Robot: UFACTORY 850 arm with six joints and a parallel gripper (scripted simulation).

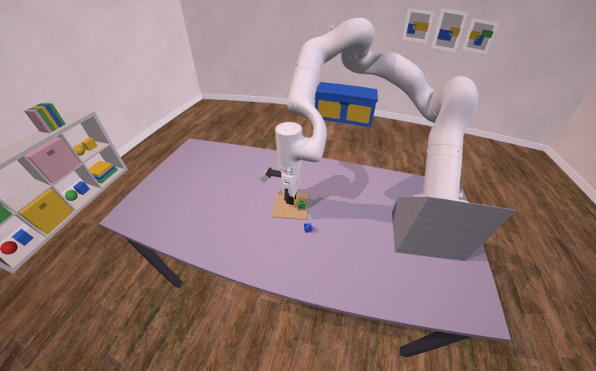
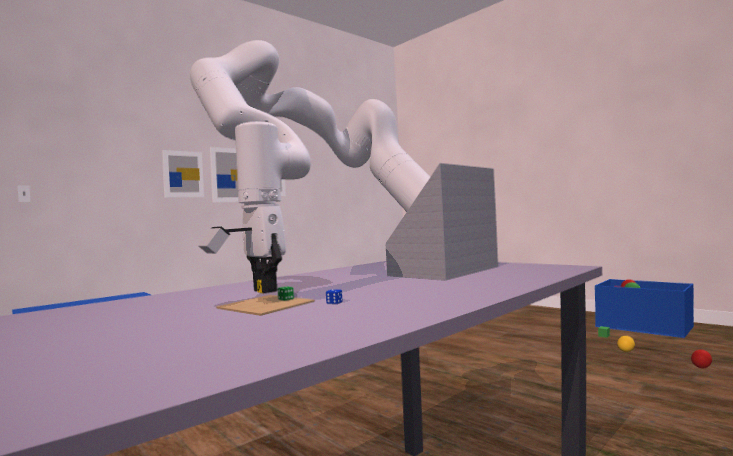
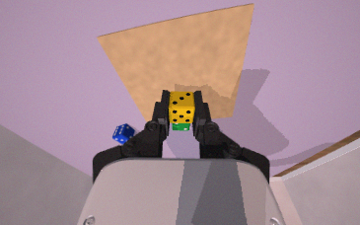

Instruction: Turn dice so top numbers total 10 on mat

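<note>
The tan mat is 50 mm below my hand. Also, from my hand: blue die (90 mm behind, 100 mm to the left, 40 mm below); then green die (50 mm behind, 30 mm below); then yellow die (10 mm below).
</note>
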